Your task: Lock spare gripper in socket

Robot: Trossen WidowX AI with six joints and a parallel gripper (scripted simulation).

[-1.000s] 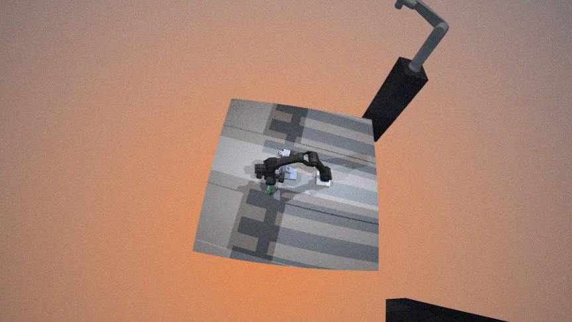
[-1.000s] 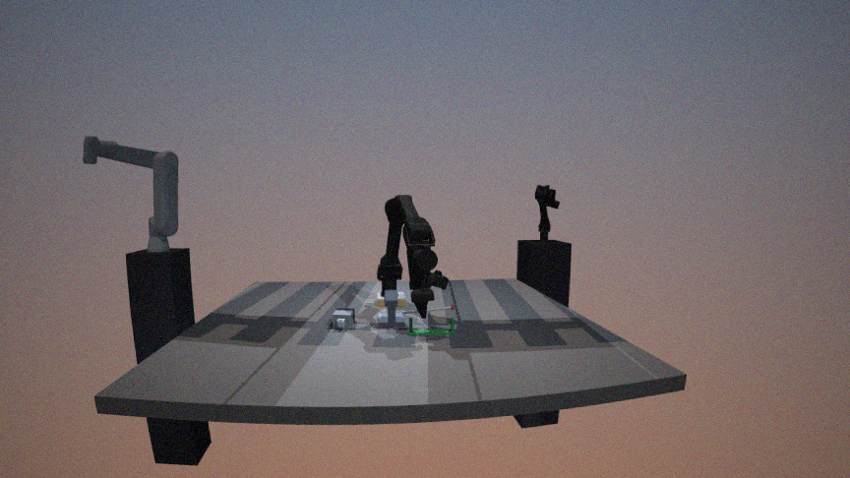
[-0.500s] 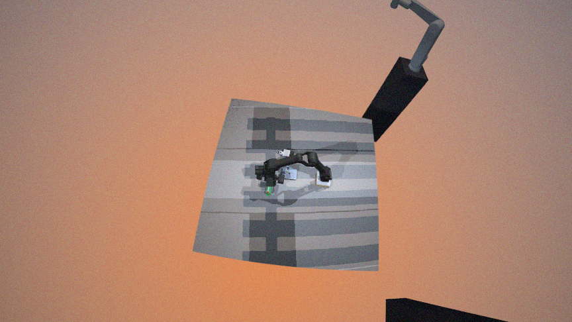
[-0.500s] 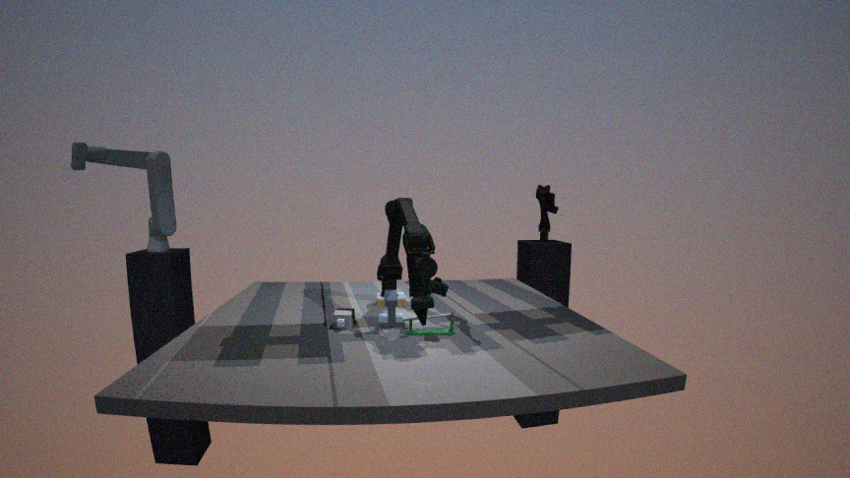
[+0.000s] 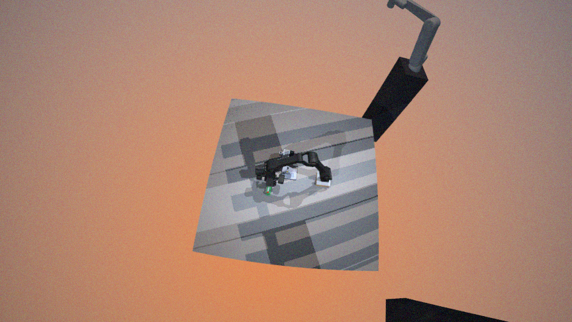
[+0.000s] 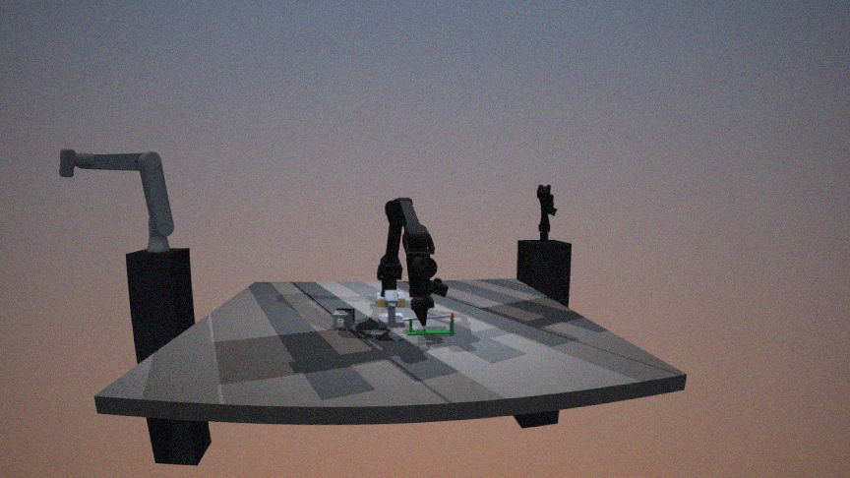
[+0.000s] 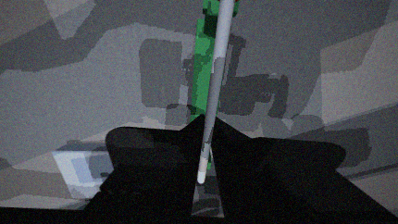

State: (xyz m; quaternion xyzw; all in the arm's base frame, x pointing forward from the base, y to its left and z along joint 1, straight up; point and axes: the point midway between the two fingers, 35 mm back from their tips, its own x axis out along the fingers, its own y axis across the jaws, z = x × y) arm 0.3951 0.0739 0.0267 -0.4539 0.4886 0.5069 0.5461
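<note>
The green bracket is 20 mm to the left of my gripper tip. The rest, counted from my gripper tip: spare gripper 100 mm behind, 240 mm to the right; socket 120 mm behind, 90 mm to the right, 30 mm above.
</note>
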